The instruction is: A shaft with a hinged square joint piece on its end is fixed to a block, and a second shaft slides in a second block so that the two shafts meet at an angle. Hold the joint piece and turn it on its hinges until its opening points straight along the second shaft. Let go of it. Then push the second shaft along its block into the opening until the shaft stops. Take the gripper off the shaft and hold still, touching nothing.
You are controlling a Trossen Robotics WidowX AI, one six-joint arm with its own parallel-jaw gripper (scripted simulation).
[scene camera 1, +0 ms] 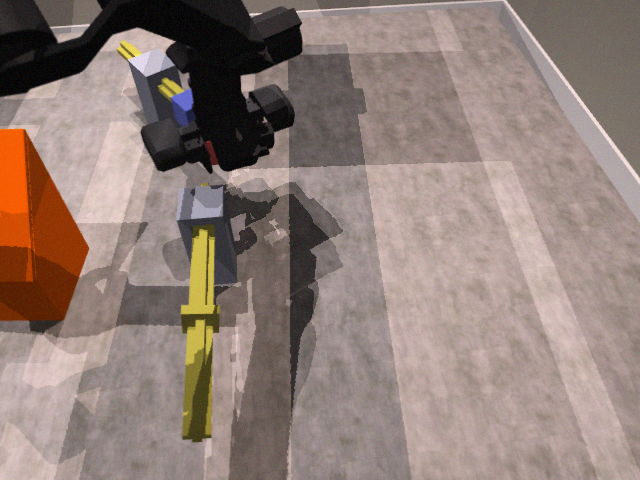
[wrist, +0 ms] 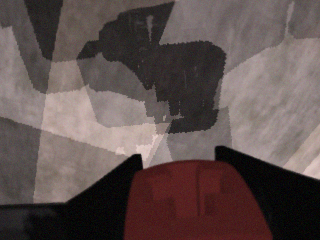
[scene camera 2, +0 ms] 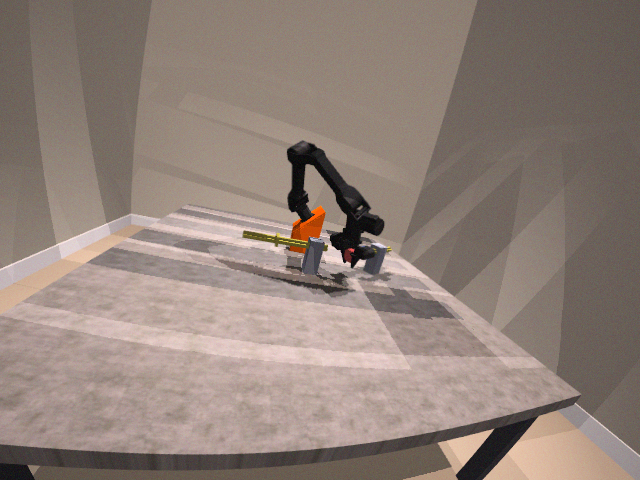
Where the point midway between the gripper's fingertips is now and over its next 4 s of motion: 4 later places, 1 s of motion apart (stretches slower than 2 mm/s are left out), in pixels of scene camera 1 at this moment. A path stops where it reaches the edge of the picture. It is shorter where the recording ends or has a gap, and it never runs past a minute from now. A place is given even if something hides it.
My gripper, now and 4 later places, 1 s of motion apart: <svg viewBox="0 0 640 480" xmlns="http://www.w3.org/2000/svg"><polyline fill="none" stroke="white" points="223,166 212,168 210,149 205,96 194,59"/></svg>
